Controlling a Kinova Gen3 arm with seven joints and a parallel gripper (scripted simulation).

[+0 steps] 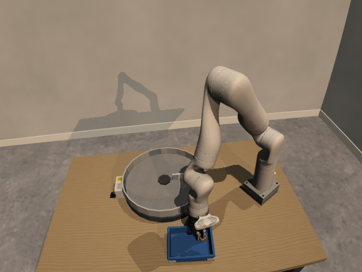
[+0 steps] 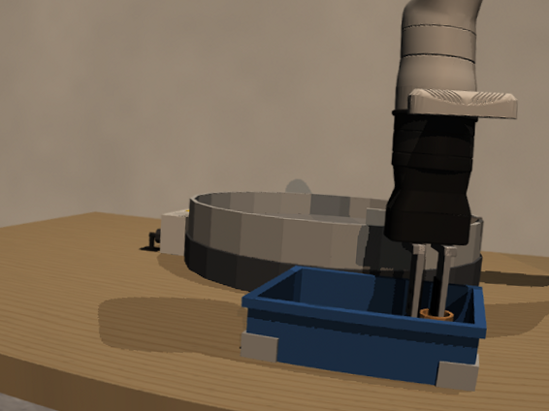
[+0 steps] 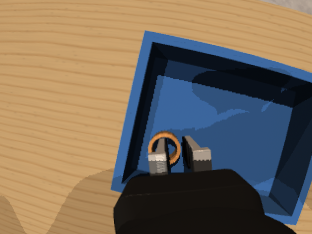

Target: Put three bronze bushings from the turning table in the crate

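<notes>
Now: hand 5 cm short of the blue crate, 2 cm to the right of it and 2 cm above it. From my hand the other things lie so: round grey turning table 11 cm ahead, 33 cm to the right, 1 cm above.
</notes>
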